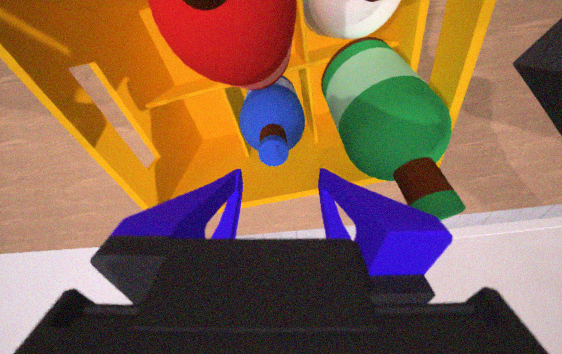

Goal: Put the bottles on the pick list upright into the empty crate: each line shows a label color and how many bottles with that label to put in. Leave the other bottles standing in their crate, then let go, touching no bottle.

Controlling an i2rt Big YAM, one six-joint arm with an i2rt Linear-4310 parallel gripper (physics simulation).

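Note:
My gripper is partly open, with nothing between its blue fingers. A blue bottle stands in a compartment of the yellow crate, just beyond the fingertips, its blue cap towards them. A green bottle with a pale green label band is in the crate to the right of the blue one, its cap right of my right finger. A large red bottle is behind and left of the blue one and hides part of its base. A white bottle shows in part at the top edge. The pick list does not show.
Yellow dividers separate the compartments. The crate's left wall has a handle slot, and its right wall rises beside the green bottle. A black object shows in part at the right edge. A white surface lies at the near side.

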